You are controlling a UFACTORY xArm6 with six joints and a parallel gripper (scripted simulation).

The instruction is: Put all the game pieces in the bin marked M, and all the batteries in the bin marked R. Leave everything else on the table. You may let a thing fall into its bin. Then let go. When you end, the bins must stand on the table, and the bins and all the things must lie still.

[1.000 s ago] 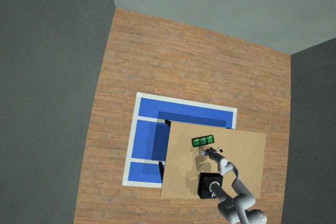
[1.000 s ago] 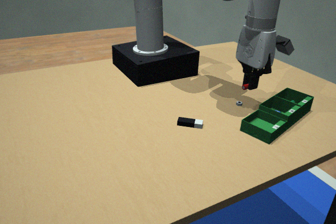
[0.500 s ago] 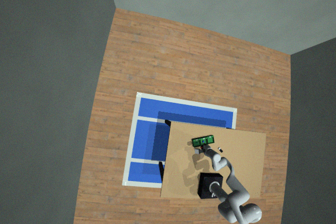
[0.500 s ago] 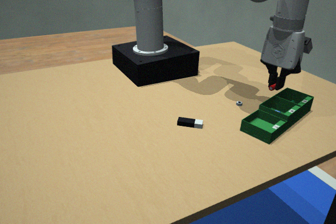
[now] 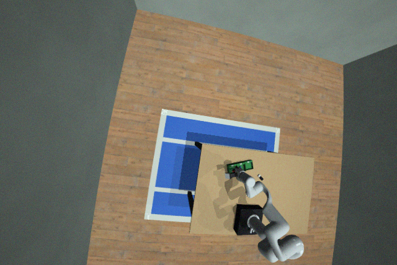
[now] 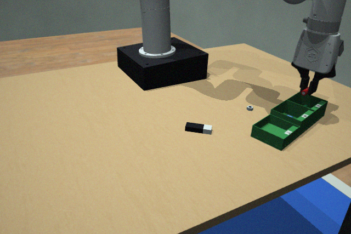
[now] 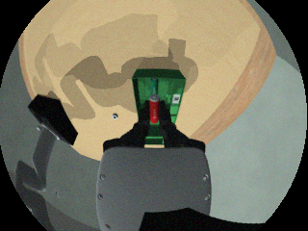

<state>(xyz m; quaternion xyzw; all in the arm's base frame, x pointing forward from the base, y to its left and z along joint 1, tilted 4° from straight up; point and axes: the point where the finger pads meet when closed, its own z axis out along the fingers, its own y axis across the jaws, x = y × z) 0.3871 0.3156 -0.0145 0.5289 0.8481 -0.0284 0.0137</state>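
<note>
My hand is 70 mm above the green battery. Also, from my hand: three joined green bins (70 mm to the right, 70 mm below, 40 mm ahead); red battery (20 mm below); blue die (80 mm to the right, 70 mm below, 40 mm ahead).
</note>
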